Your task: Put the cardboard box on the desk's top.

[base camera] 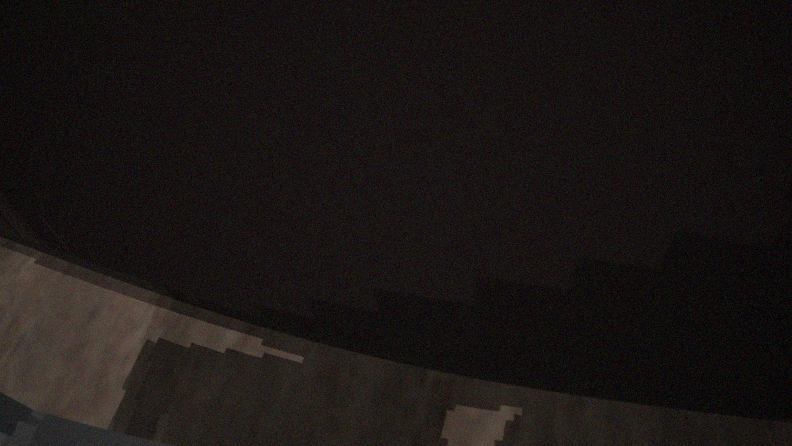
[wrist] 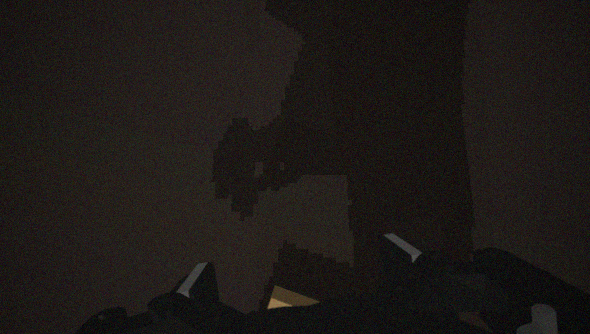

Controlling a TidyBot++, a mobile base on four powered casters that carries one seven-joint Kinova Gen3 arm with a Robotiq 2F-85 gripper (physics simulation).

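Frame: origin at the arm's base, x ahead, y left, z up, level; centimetres.
Where they show: gripper, between the fingertips: [wrist: 299, 267].
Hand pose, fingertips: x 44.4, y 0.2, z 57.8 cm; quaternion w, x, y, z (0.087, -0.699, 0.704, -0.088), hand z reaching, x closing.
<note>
After its pixels a point has its place.
The cardboard box [wrist: 291, 299] {z 54.2, x 42.2, y 0.9 cm} shows in the wrist view as a small tan corner at the bottom edge, between the two fingers from left to right. The rest of it is hidden behind the dark body of the gripper. It is on or over a dark brown surface [wrist: 125, 125] {z 51.3, x 56.4, y 12.1 cm}; its height above that surface cannot be told. My gripper [wrist: 299, 267] {z 57.8, x 44.4, y 0.2 cm} is open, its fingers wide apart with pale tips, and it holds nothing. The box and the gripper do not show in the base view. Whether the dark surface is the desk's top cannot be told.
In the base view a large, very dark front [base camera: 387, 166] {z -13.3, x 20.1, y 0.6 cm} fills most of the picture. Below it is a brown wood floor [base camera: 72, 321] {z -39.7, x 26.1, y 33.8 cm} with blocky shadows. A blue-grey edge [base camera: 83, 434] shows at the bottom left. A broad dark shadow [wrist: 390, 125] {z 51.3, x 53.2, y -8.8 cm} crosses the surface in the wrist view.
</note>
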